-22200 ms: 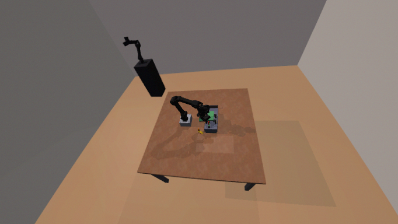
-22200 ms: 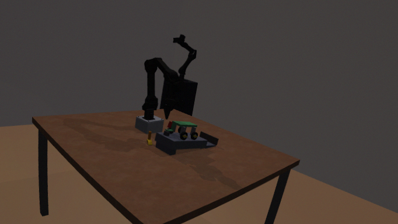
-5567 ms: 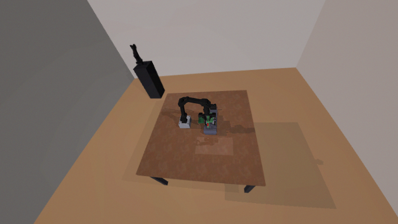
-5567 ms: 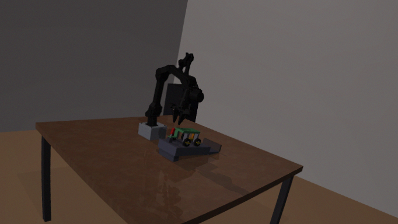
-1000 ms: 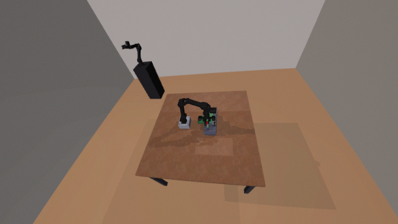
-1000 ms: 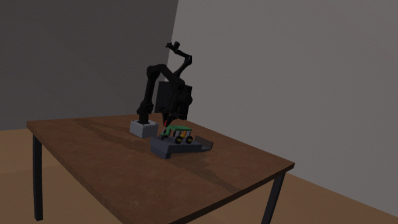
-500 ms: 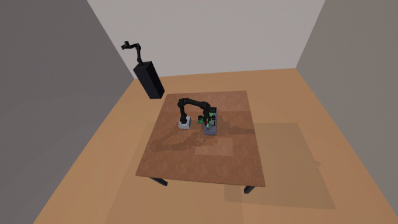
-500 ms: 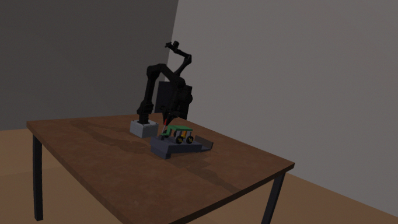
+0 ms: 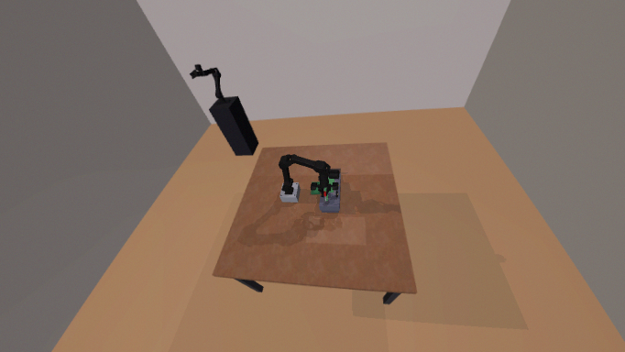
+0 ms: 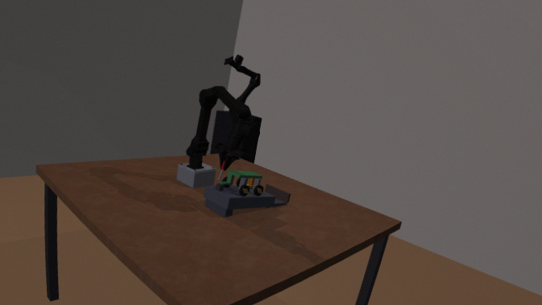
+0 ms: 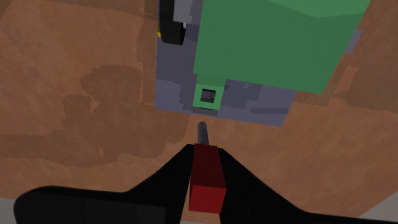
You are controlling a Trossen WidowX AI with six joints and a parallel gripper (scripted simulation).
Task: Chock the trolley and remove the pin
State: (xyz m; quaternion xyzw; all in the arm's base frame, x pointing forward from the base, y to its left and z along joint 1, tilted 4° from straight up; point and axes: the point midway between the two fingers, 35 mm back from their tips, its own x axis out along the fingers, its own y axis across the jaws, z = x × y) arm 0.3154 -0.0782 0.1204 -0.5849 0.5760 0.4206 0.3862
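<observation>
Right now my gripper tip is 12 cm past the green tray, 19 cm to the right of it and 18 cm above it. Also, from my gripper tip: stop pin: right at my gripper tip; grey ramp: 2 cm ahead, 11 cm to the left, 13 cm below; trolley: 2 cm ahead, 11 cm to the left, 6 cm below.
</observation>
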